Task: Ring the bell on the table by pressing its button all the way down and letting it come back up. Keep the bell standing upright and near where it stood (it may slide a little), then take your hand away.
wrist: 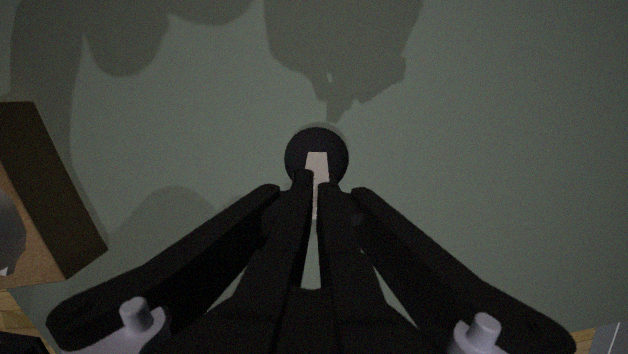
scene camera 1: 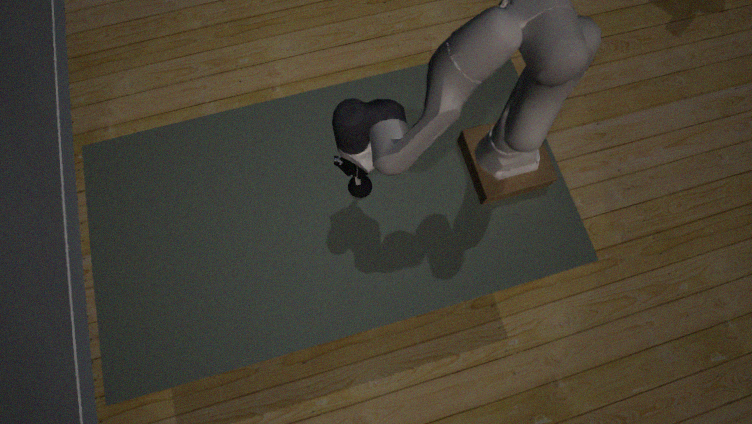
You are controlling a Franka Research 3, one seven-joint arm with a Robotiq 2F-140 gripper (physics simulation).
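The bell (scene camera 1: 360, 191) (wrist: 316, 139) shows as a dark round disc and looks upright on the grey-green table top (scene camera 1: 210, 237) (wrist: 500, 125). My gripper (scene camera 1: 358, 180) (wrist: 316, 167) is shut with nothing held, pointing down over the bell. A pale piece at the fingertips overlaps the bell's middle in both views. In the wrist view, the dark fingers cover the bell's lower edge. The button cannot be made out behind the fingertips. The exact gap between the fingertips and the bell cannot be measured.
The arm's brown base block (scene camera 1: 518, 184) (wrist: 55, 200) stands to the right in the scene view and at the left edge in the wrist view. The arm's shadow falls on the table top beside the bell. Plank flooring (scene camera 1: 658, 237) surrounds the table top.
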